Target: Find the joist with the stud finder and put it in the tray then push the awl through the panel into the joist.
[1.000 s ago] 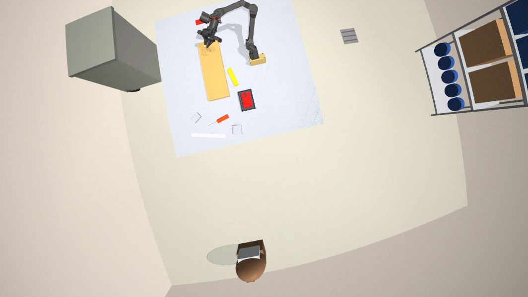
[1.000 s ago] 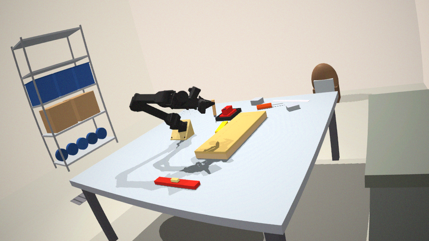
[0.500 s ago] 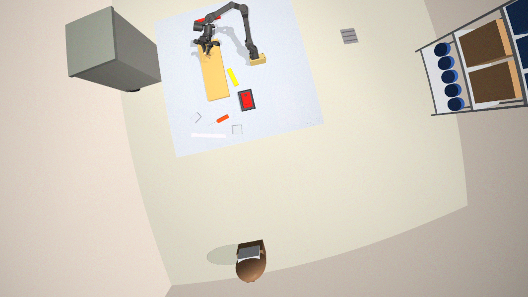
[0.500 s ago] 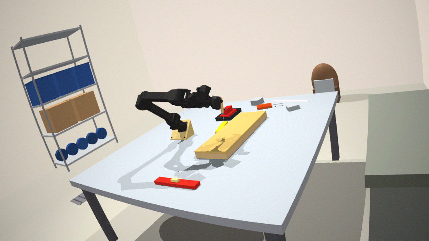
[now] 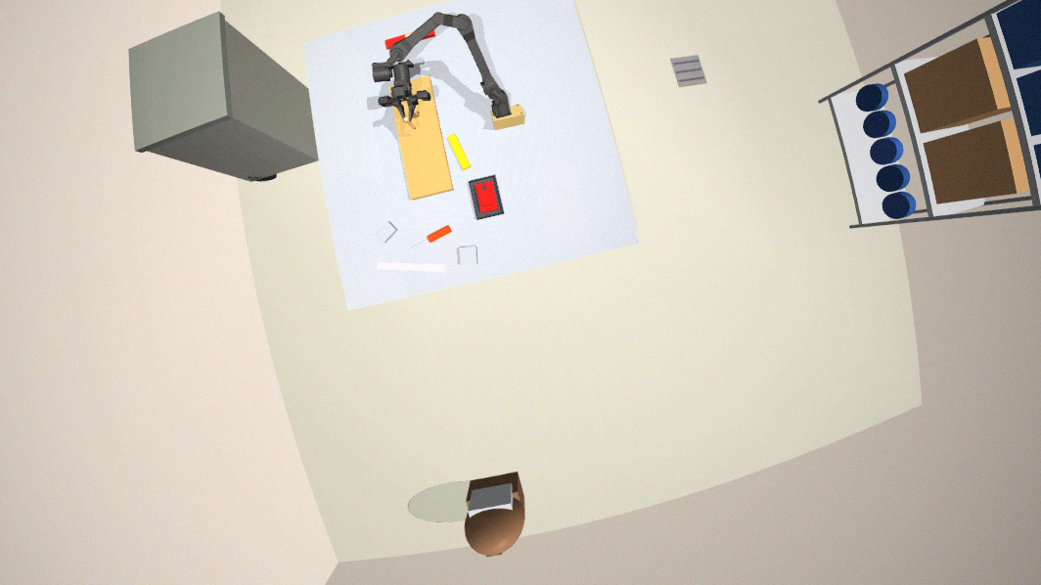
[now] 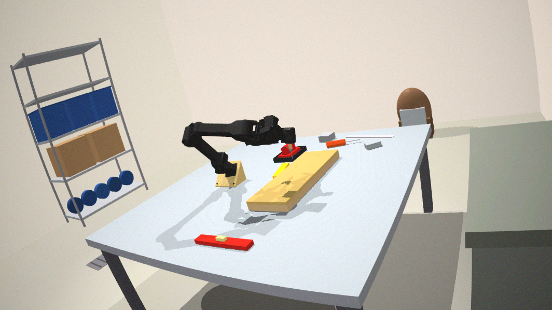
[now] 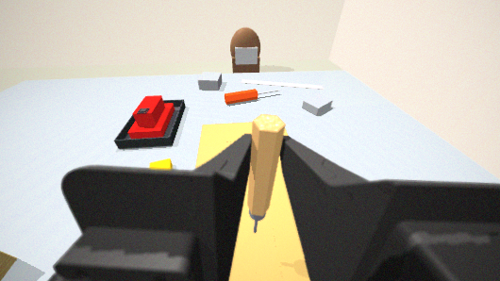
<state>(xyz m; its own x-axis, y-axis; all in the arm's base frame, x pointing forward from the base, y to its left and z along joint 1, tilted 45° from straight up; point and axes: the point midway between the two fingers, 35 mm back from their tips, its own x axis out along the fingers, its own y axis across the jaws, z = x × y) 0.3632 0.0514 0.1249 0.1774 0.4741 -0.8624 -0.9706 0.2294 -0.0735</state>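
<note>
Right now the awl is 60 mm below my gripper tip and 10 mm to the right of it. From my gripper tip the other things lie so: red stud finder (310 mm to the left, 190 mm behind, 160 mm below); then dark grey tray (320 mm to the left, 200 mm below, 190 mm behind); then yellow block (200 mm below, 140 mm behind, 100 mm to the left).
</note>
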